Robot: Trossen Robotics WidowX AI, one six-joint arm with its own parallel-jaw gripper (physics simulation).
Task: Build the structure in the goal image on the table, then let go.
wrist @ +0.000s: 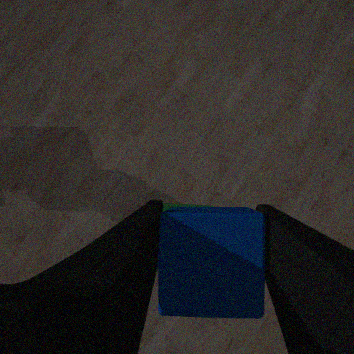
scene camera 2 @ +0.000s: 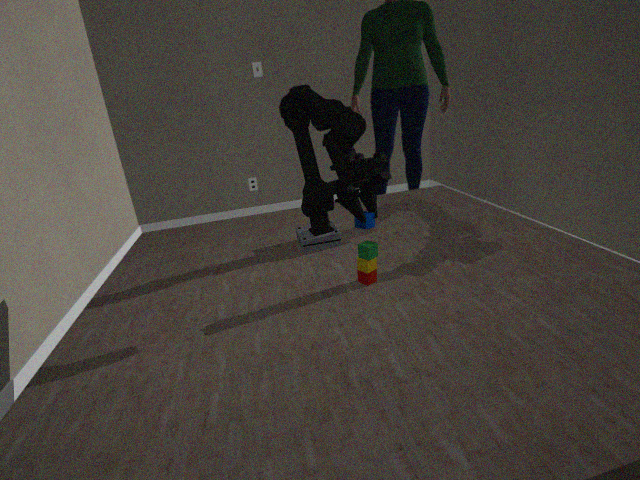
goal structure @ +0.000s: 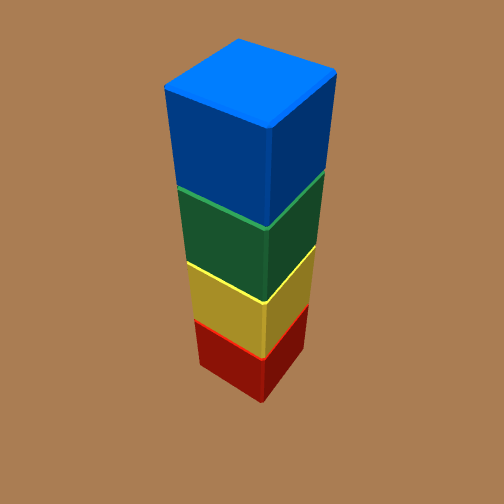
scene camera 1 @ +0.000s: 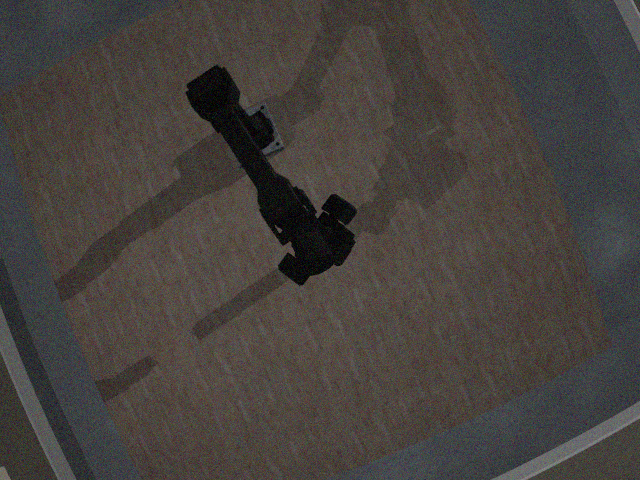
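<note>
A blue cube (scene camera 2: 363,222) (wrist: 211,265) is held off the floor between the two black fingers of my gripper (scene camera 2: 369,218) (wrist: 208,213), which is shut on it. In scene camera 2 an upright stack stands below it, with a visible gap: a red cube (scene camera 2: 367,277) at the bottom, a yellow cube (scene camera 2: 367,265) in the middle and a green cube (scene camera 2: 367,250) on top. A thin strip of the green cube (wrist: 186,206) shows past the far edge of the blue cube in the wrist view. In scene camera 1 the arm hides the cubes and fingertips.
The arm's grey base plate (scene camera 1: 273,146) (scene camera 2: 318,239) is fixed behind the stack in scene camera 2. A person in a green top (scene camera 2: 400,46) stands by the back wall. Shadows of the arm lie across the wood-look surface (scene camera 1: 413,310) (scene camera 2: 413,361).
</note>
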